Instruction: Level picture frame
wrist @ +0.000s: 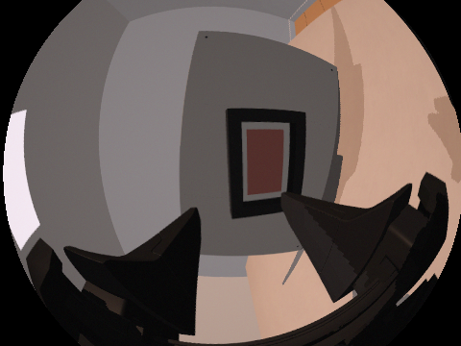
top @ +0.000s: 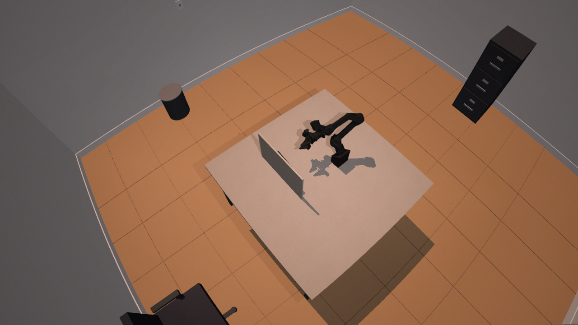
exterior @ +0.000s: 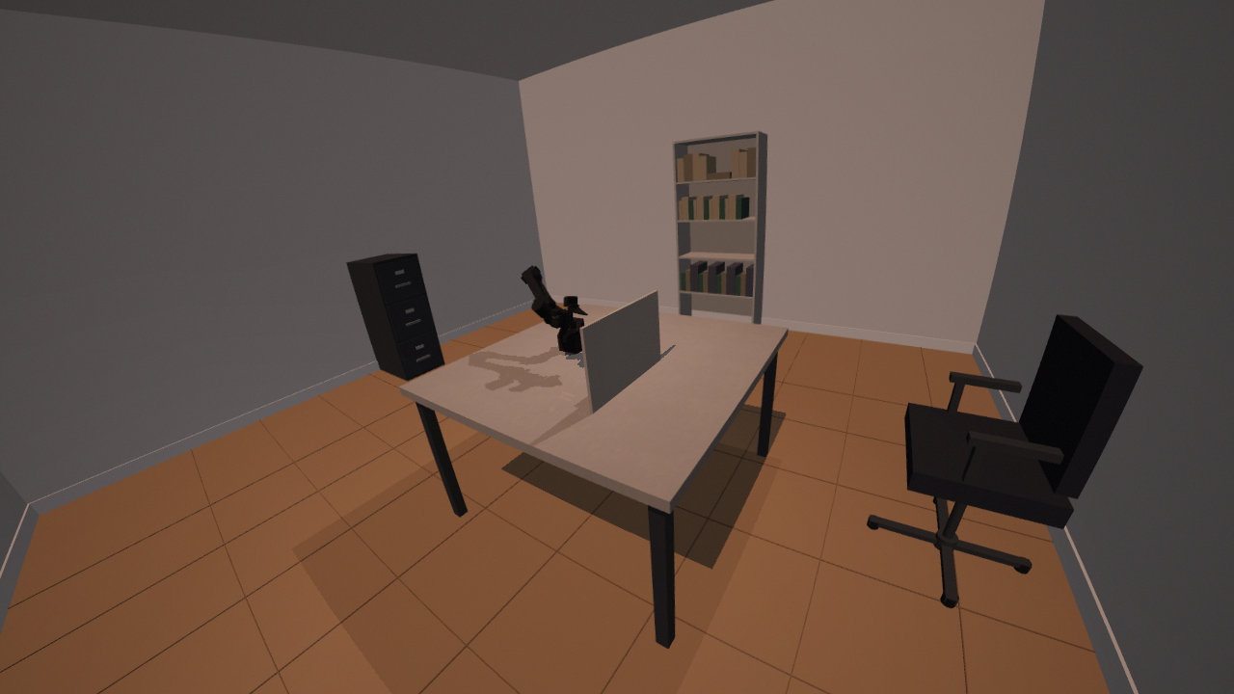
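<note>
My gripper tip is now 160 mm short of the picture frame, 20 mm to the left of it and 70 mm above it. From my gripper tip the other things lie so: grey wall panel 170 mm ahead, 30 mm to the right, 70 mm below.
</note>
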